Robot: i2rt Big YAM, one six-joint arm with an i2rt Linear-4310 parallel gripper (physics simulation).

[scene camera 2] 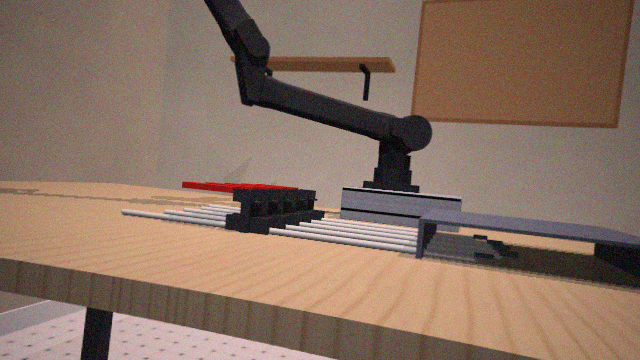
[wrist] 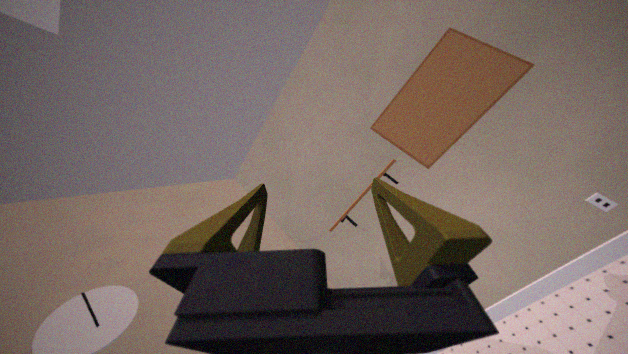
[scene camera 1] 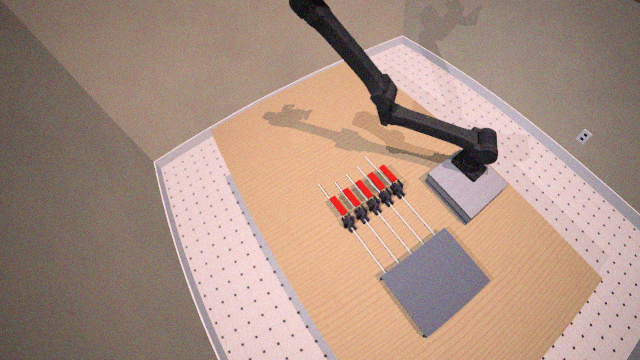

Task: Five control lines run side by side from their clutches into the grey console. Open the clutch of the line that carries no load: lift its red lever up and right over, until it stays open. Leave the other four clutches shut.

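Where they show: gripper, between the fingertips: (wrist: 318, 186); arm's base, origin of its link: (scene camera 2: 391, 190) (scene camera 1: 468, 166).
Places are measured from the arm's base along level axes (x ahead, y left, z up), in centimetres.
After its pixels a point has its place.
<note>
Several white lines run side by side on the wooden table from black clutches into the grey console (scene camera 1: 435, 282) {x 40.2, y 21.5, z -2.0 cm} (scene camera 2: 530, 224) {x 39.5, y 22.0, z -2.1 cm}. Each clutch has a red lever; the middle lever (scene camera 1: 364, 189) {x 37.3, y -18.0, z -0.9 cm} and the others lie flat, pointing away from the console, and all clutches look shut. The black clutch nearest scene camera 2 (scene camera 2: 247, 212) {x 50.4, y -12.4, z -3.8 cm} partly hides those behind it. Which line carries no load cannot be told. My gripper (wrist: 318, 186) {x 16.4, y -38.1, z 71.6 cm} is open and empty, with its olive fingers wide apart. It is high up, facing the walls, away from the clutches; it is outside both scene views.
The arm's base stands on a grey block (scene camera 1: 467, 187) {x 7.8, y 5.7, z 0.0 cm} (scene camera 2: 400, 205) {x 15.5, y 3.6, z -2.6 cm} beside the clutches and the console. The arm reaches up over the table (scene camera 1: 310, 290) {x 72.3, y -1.7, z -6.4 cm} (scene camera 2: 320, 285) {x 70.7, y 3.0, z -6.4 cm}. A wall shelf (scene camera 2: 320, 64) (wrist: 361, 197) and a cork board (scene camera 2: 520, 62) (wrist: 450, 95) are on the wall behind.
</note>
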